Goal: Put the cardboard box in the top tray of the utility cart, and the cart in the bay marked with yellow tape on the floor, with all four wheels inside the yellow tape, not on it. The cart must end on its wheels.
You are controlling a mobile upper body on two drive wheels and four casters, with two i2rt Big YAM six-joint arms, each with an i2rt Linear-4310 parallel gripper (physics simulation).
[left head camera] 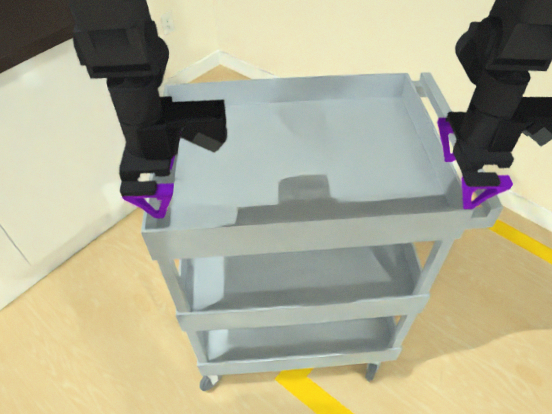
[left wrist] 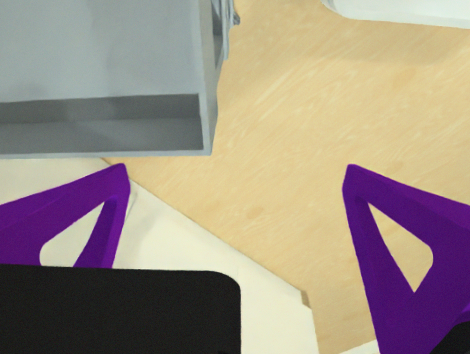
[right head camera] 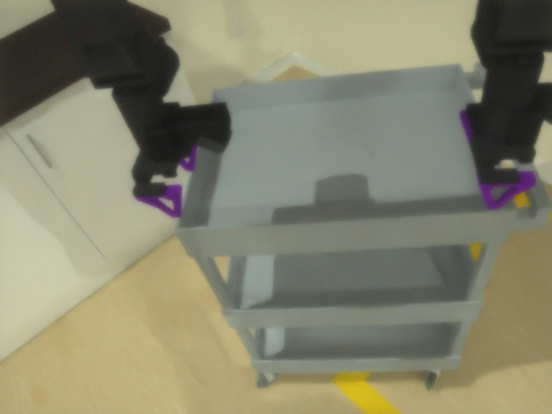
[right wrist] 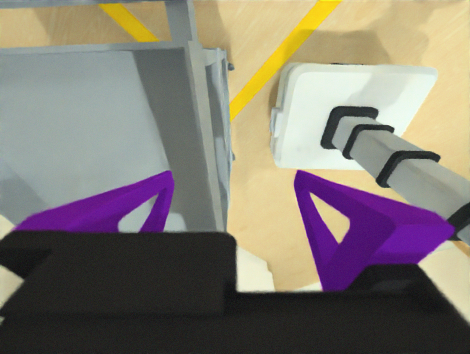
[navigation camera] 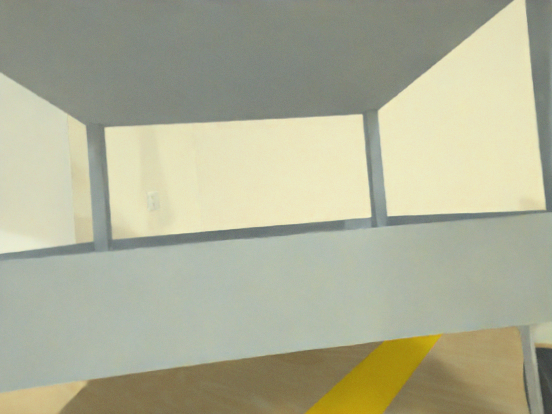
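The grey three-tray utility cart [left head camera: 300,240] [right head camera: 325,237] [left wrist: 207,120] [right wrist: 200,125] [navigation camera: 275,290] stands upright. No box shows in its top tray, and the cardboard box is not visible. Yellow tape [left head camera: 312,392] [right head camera: 365,395] [right wrist: 280,57] [navigation camera: 375,375] runs under the cart's front edge, between the two front wheels. My left gripper [left head camera: 167,192] [right head camera: 184,193] [left wrist: 236,176] is open and empty, beside the top tray's front left corner. My right gripper [left head camera: 457,183] [right head camera: 481,175] [right wrist: 234,177] is open at the front right corner, its fingers on either side of the front wall; their height against the rim is unclear.
A white cabinet [left head camera: 60,150] [right head camera: 75,175] with a dark top stands left of the cart. Cream walls [left head camera: 325,35] meet behind it. The cart's handle [left head camera: 436,97] is at its right end. My white base [right wrist: 300,100] [left wrist: 410,10] is in front of the cart.
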